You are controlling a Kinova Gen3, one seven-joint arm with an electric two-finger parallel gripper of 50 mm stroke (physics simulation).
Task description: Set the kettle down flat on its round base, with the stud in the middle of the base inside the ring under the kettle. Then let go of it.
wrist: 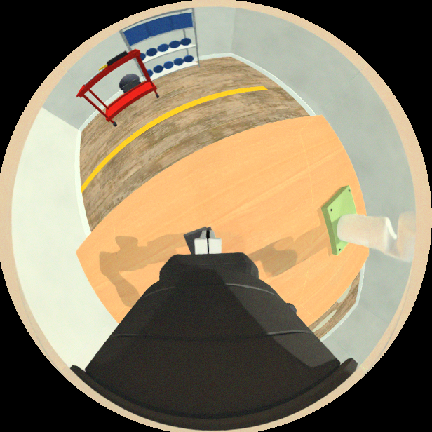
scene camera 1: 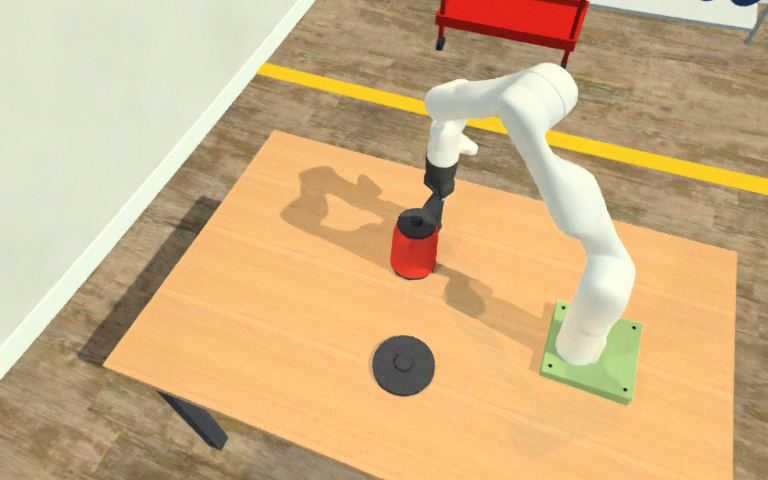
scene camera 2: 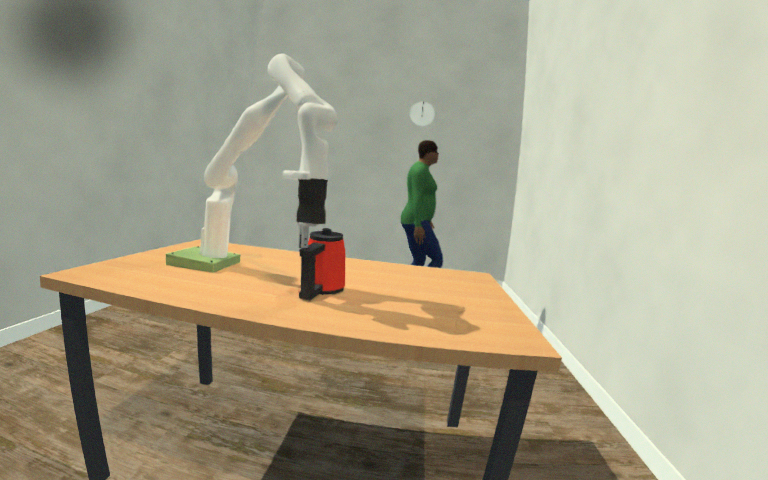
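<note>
The red kettle (scene camera 1: 414, 254) (scene camera 2: 333, 266) with a black lid stands upright on the wooden table, off its base. Its black handle (scene camera 2: 307, 274) (wrist: 190, 242) points to the far side of the table. The round black base (scene camera 1: 389, 380) lies flat nearer the front in scene camera 1, with the stud (scene camera 1: 403, 362) in its middle. It does not show in the scene camera 2 view. My gripper (scene camera 2: 303, 243) (wrist: 207, 237) is shut with nothing between its fingers. The fingertips are at the top of the handle, beside it in the wrist view. The ring under the kettle is hidden.
The arm stands on a green mounting plate (scene camera 1: 623, 356) (scene camera 2: 181, 260) (wrist: 345, 200) on the table (scene camera 1: 254, 316) (scene camera 2: 396, 283) (wrist: 240, 175). A red cart (scene camera 1: 509, 16) (wrist: 131, 100) and a rack (wrist: 196, 40) are beyond the table. A person (scene camera 2: 420, 192) stands behind the table in scene camera 2.
</note>
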